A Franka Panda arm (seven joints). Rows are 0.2 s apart.
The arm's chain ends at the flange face. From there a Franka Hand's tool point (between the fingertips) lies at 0.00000 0.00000 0.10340 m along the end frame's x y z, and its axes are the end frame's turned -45 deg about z.
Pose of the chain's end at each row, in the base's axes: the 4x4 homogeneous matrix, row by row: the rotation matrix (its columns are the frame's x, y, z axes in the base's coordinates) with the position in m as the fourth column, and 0 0 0 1 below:
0.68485, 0.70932, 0.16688, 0.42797; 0.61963, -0.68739, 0.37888, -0.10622; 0.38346, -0.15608, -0.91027, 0.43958; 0, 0, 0, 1
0.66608, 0.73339, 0.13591, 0.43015; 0.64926, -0.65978, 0.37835, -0.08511; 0.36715, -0.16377, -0.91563, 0.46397; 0, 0, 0, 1
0.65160, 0.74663, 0.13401, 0.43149; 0.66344, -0.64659, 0.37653, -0.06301; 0.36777, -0.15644, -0.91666, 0.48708; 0, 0, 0, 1
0.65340, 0.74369, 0.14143, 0.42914; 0.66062, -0.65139, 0.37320, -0.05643; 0.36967, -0.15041, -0.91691, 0.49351; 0, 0, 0, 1
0.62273, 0.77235, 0.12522, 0.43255; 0.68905, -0.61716, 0.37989, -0.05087; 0.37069, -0.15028, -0.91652, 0.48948; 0, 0, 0, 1
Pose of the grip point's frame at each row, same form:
-0.01730, 0.98583, 0.16688, 0.44523; 0.92420, -0.04791, 0.37888, -0.06704; 0.38151, 0.16078, -0.91027, 0.34546; 0, 0, 0, 1
-0.04760, 0.98957, 0.13591, 0.44420; 0.92563, -0.00744, 0.37835, -0.04599; 0.37542, 0.14381, -0.91563, 0.36929; 0, 0, 0, 1
-0.06720, 0.98870, 0.13401, 0.44535; 0.92633, 0.01191, 0.37653, -0.02408; 0.37067, 0.14943, -0.91666, 0.39230; 0, 0, 0, 1
-0.06384, 0.98789, 0.14143, 0.44376; 0.92773, 0.00653, 0.37320, -0.01784; 0.36775, 0.15504, -0.91691, 0.39870; 0, 0, 0, 1
-0.10580, 0.98647, 0.12522, 0.44550; 0.92363, 0.05083, 0.37989, -0.01159; 0.36838, 0.15585, -0.91652, 0.39471; 0, 0, 0, 1

